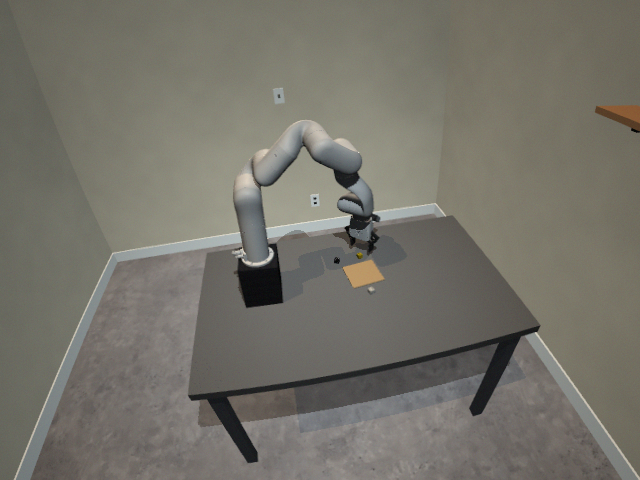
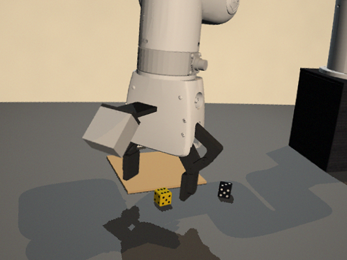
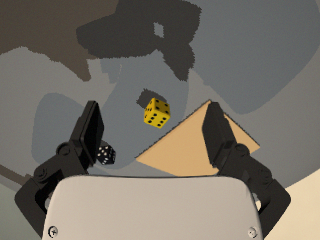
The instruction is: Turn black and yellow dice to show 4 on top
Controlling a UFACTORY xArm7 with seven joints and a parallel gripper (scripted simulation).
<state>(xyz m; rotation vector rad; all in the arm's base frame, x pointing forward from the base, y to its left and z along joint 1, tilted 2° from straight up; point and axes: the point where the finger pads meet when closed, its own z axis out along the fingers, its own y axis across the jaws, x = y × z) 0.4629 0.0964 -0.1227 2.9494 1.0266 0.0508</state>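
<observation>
Right now my hand is 40 mm above the yellow die, 20 mm to the left of it and 20 mm past it. Round my hand: tan mat (130 mm to the right, 50 mm below, 40 mm behind); black die (120 mm behind, 40 mm below, 10 mm to the right); white die (240 mm to the right, 50 mm behind, 40 mm below).
</observation>
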